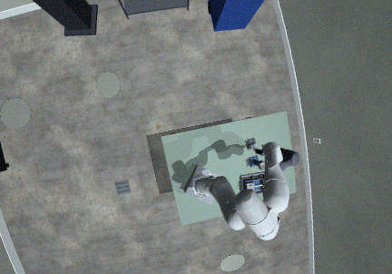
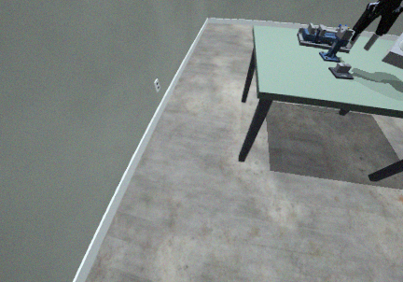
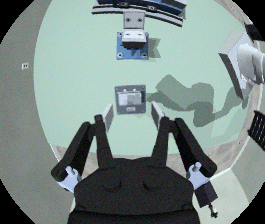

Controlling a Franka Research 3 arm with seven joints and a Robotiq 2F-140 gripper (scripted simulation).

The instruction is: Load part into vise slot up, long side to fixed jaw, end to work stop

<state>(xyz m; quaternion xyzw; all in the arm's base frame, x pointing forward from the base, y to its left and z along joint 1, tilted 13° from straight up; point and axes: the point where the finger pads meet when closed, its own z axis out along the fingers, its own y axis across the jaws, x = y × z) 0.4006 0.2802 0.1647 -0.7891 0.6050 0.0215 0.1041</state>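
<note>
The part lies 130 mm below my hand and 10 mm ahead of it. From my hand the other things lie so: vise (360 mm to the right, 110 mm below, 50 mm ahead).
</note>
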